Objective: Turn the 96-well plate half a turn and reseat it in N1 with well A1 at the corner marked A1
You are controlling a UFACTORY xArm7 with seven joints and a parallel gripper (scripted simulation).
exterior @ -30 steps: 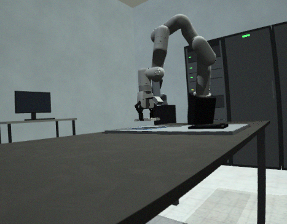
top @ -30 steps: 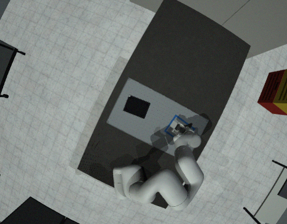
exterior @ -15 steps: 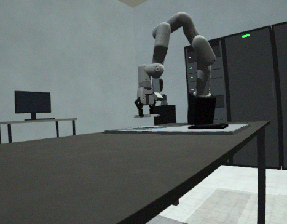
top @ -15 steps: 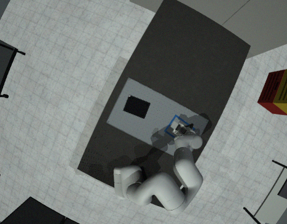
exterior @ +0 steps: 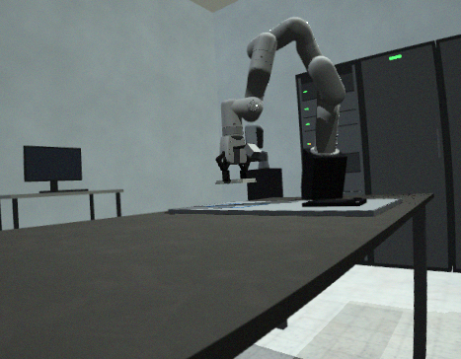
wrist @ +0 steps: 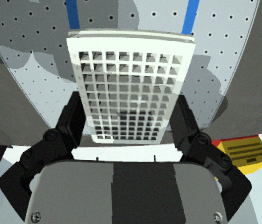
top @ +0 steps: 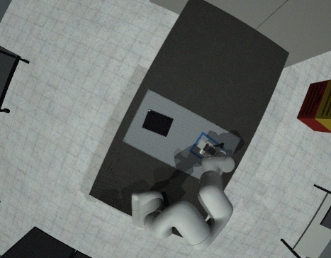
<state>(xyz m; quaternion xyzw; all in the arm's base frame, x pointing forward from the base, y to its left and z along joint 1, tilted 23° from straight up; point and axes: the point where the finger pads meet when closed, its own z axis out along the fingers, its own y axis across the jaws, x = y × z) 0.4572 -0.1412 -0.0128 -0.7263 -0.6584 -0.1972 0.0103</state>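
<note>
The black plate nest N1 is 2 cm behind my hand, 37 cm to the left of it and 9 cm below it. Also, from my hand: white 96-well plate (1 cm below).
</note>
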